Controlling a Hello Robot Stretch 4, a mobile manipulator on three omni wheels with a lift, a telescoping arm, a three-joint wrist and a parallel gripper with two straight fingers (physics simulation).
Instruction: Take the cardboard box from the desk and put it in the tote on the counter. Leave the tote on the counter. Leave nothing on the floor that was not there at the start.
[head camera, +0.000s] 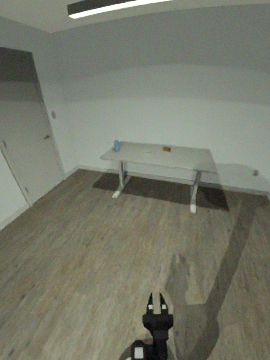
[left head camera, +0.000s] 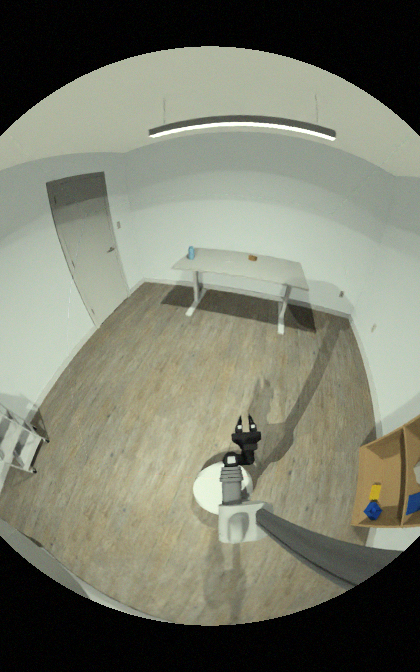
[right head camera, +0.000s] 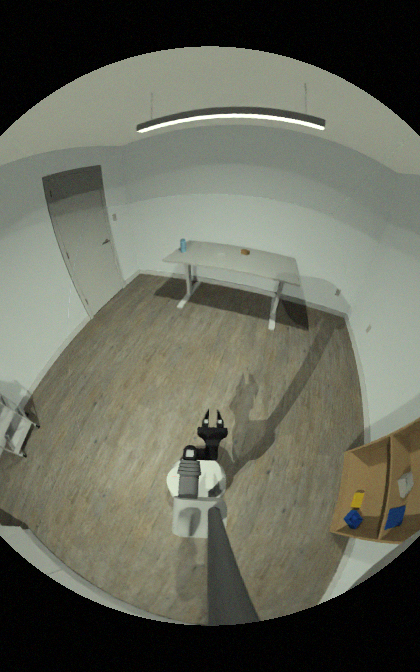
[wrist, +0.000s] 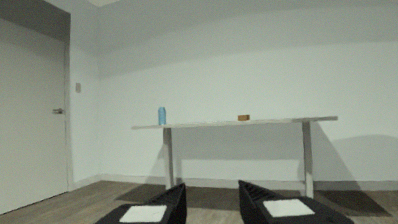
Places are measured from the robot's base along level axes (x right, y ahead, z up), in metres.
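Pixels of known places: gripper, between the fingertips: (head camera: 155, 292) (wrist: 212, 197).
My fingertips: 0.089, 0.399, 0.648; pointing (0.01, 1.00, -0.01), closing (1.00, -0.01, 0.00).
Behind a point stands the place of what it marks, as x, y, z.
The cardboard box (head camera: 166, 149) @(0.439, 2.209, 0.726) (left head camera: 253, 258) (right head camera: 245, 252) (wrist: 243, 118) @(0.441, 2.209, 0.712) is small and brown and lies on the desk (head camera: 187, 157) @(0.697, 1.987, 0.692) (left head camera: 280, 270) (right head camera: 275, 263) (wrist: 285, 121) @(0.621, 1.661, 0.676), a little right of the desk's middle in the wrist view. My gripper (head camera: 156, 296) @(0.089, 0.399, 0.648) (left head camera: 246, 419) (right head camera: 213, 413) (wrist: 212, 197) @(0.089, 0.399, 0.648) is open, with nothing between its two fingers. It points toward the desk and is well short of it, with a stretch of floor between. The counter and the tote do not show in the current views.
A blue bottle (head camera: 116, 145) @(-0.308, 2.228, 0.792) (left head camera: 191, 252) (right head camera: 183, 245) (wrist: 162, 115) @(-0.299, 2.230, 0.777) stands at the desk's left end. A wooden shelf unit (left head camera: 404, 475) (right head camera: 387, 490) with blue and yellow things is at the right. A metal rack or cart stands at the far left. A door (head camera: 25, 130) @(-1.617, 2.178, 1.084) (left head camera: 90, 245) is at the left.
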